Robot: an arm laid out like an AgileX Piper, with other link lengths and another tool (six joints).
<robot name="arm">
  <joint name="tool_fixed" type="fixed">
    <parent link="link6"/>
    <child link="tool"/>
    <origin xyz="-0.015 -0.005 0.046" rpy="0.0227 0 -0.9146"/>
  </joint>
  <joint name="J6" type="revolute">
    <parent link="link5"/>
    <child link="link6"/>
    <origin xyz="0 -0.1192 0" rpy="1.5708 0 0"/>
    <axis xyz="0 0 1"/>
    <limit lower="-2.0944" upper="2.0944"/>
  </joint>
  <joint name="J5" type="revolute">
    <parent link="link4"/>
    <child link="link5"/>
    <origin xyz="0 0 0" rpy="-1.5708 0 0"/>
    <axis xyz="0 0 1"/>
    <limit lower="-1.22" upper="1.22"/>
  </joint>
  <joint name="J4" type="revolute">
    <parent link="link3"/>
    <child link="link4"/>
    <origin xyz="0.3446 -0.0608 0" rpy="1.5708 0 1.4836"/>
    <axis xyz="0 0 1"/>
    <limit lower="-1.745" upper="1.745"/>
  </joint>
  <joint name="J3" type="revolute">
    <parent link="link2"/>
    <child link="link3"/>
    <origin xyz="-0.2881 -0.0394 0" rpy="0 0 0"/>
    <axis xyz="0 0 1"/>
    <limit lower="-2.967" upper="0"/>
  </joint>
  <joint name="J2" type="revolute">
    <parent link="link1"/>
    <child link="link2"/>
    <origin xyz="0 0 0" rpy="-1.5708 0 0"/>
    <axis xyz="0 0 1"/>
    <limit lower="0" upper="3.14"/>
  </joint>
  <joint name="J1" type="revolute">
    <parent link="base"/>
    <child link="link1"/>
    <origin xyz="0 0 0.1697" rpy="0 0 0"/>
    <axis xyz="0 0 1"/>
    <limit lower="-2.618" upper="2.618"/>
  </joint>
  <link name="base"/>
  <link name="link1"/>
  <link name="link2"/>
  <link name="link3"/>
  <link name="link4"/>
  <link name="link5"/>
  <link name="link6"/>
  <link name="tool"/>
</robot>
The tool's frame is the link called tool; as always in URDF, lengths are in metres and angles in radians.
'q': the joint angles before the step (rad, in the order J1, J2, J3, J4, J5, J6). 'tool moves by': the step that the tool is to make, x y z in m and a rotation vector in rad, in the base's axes. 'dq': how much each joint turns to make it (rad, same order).
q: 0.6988, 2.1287, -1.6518, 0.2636, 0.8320, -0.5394
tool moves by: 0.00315, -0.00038, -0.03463, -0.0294, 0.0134, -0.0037
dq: 0.0000, 0.0614, 0.0001, -0.0117, -0.0335, 0.0007
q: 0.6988, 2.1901, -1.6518, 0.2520, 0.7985, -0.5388
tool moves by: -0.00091, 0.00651, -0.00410, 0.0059, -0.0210, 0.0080
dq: 0.0120, 0.0099, 0.0000, -0.0065, -0.0307, 0.0001
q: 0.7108, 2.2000, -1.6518, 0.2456, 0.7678, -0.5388
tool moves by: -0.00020, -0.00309, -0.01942, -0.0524, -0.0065, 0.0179
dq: 0.0058, 0.0321, -0.0021, -0.0539, -0.0026, 0.0130
